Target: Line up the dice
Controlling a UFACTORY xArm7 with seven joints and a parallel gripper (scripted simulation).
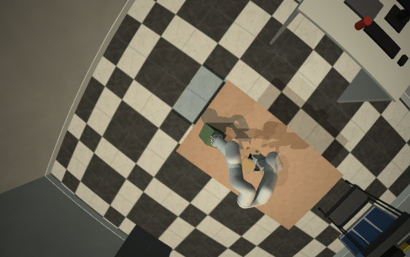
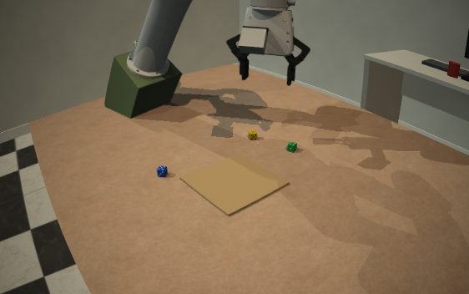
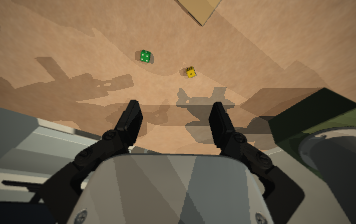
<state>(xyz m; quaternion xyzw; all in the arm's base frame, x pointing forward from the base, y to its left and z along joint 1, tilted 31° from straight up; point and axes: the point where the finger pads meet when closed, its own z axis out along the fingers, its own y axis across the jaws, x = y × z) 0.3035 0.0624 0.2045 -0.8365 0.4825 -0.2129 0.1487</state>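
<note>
The yellow die is 40 mm behind my hand and 140 mm below it. Also, from my hand: tan mat (60 mm ahead, 150 mm to the right, 150 mm below); blue die (50 mm behind, 230 mm to the right, 140 mm below); green die (60 mm ahead, 20 mm to the left, 140 mm below).
</note>
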